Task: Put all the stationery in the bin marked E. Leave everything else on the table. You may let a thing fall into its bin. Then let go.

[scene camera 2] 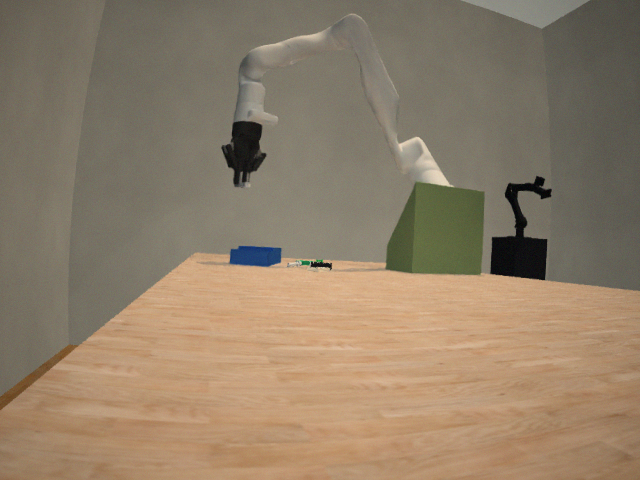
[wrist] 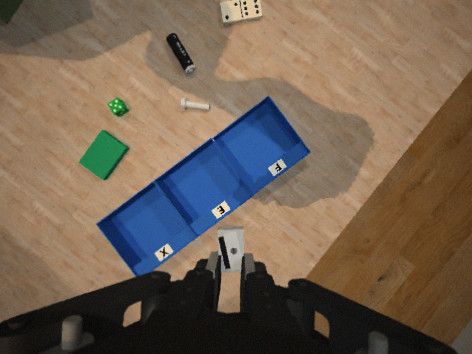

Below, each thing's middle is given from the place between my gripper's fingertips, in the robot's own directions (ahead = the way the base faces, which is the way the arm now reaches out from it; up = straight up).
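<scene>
My gripper is 160 mm above the blue bin [scene camera 2: 245,255], 50 mm past it and 10 mm to the right of it. As for the silver-grey pencil sharpener [wrist: 230,238], I find it 10 mm above my hand, 10 mm behind it and 10 mm to the left of it. The flat green block [wrist: 104,154] is 180 mm behind my hand and 180 mm below it, and it is 40 mm to the right of my hand.
</scene>
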